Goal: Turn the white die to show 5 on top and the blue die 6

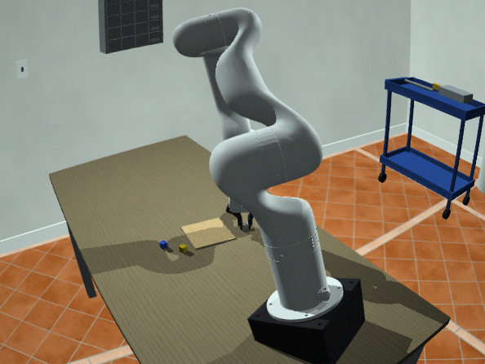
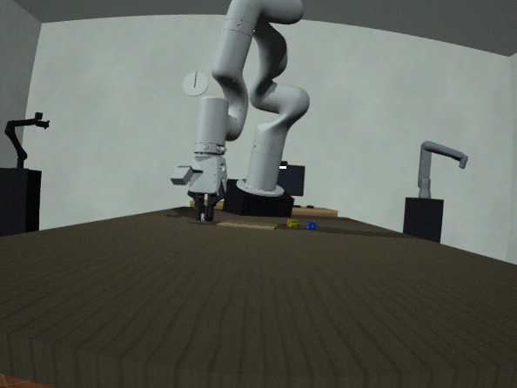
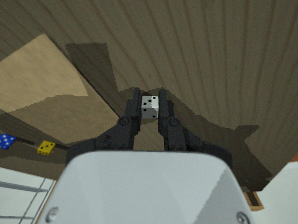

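The tan mat lies 60 mm ahead of my hand, 110 mm to the left of it and 20 mm below it. Round my hand: white die 10 mm below; then yellow die 30 mm ahead, 240 mm to the left, 10 mm below; then blue die 90 mm ahead, 270 mm to the left, 10 mm below.
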